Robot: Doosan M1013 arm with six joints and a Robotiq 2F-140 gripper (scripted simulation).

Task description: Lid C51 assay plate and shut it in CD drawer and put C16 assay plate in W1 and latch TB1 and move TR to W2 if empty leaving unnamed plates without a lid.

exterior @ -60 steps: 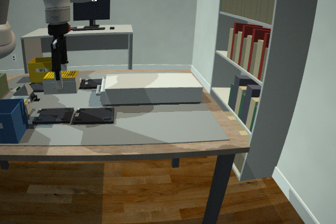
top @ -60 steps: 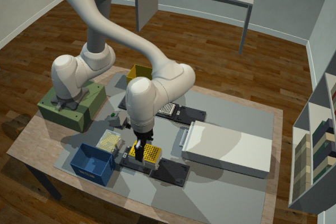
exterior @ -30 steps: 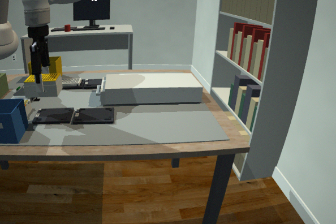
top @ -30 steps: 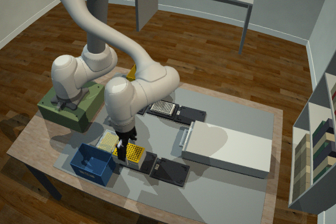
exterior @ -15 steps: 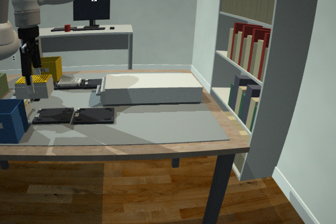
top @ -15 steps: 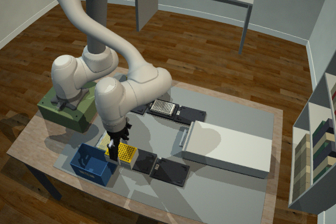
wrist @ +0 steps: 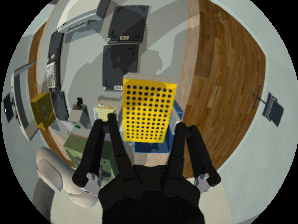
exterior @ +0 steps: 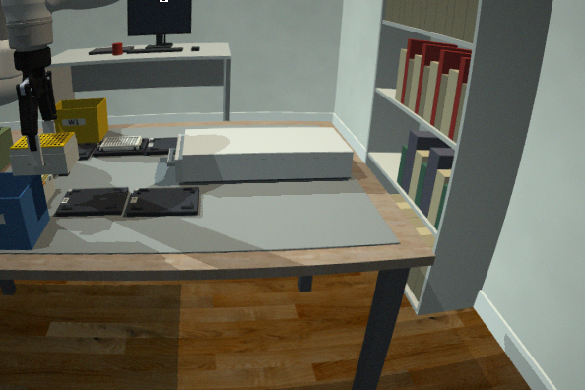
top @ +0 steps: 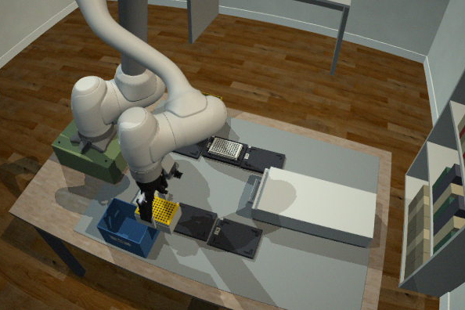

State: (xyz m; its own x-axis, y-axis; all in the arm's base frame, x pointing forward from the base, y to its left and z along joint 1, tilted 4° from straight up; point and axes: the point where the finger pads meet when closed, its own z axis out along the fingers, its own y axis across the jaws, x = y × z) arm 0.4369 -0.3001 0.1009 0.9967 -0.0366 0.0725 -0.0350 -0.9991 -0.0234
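Now: the green key DONE 280 mm to the left of my hand, 150 mm behind it and 120 mm below it. Also, from my hand: blue bin W2: 150 mm below, 120 mm behind, 40 mm to the right; tip rack TR: 10 mm to the right, 10 mm below, 10 mm behind; grey plate lid: 370 mm ahead, 280 mm to the left, 160 mm below.
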